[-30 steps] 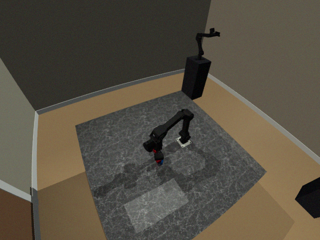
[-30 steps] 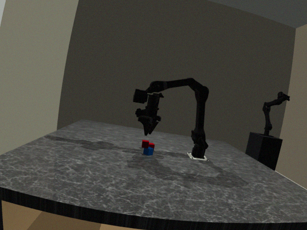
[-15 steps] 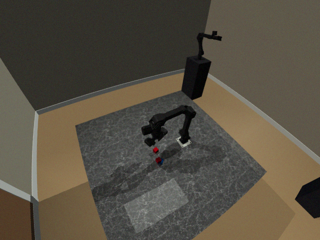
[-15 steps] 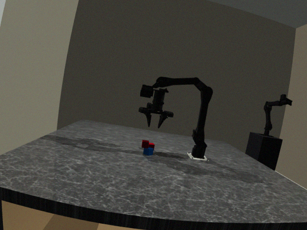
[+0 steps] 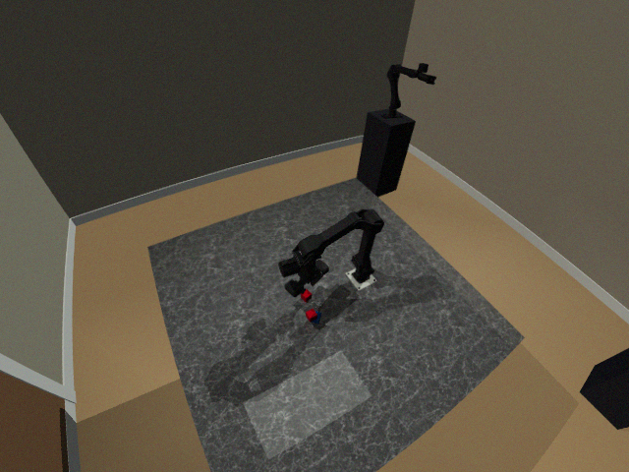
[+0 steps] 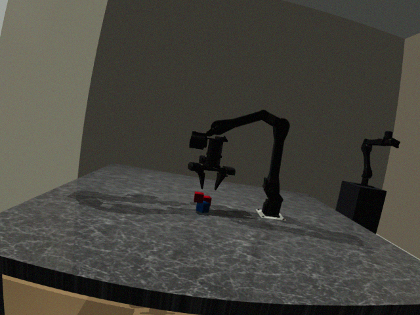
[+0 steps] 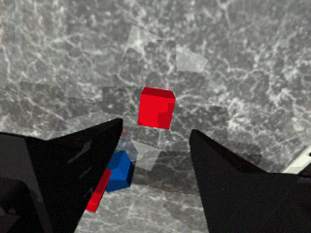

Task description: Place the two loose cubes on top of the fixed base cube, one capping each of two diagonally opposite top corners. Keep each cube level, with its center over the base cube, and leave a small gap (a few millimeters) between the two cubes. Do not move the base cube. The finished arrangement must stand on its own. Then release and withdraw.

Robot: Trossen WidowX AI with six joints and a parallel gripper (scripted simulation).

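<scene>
My gripper tip is 110 mm to the right of the blue base cube, 50 mm above it and 20 mm short of it.
</scene>
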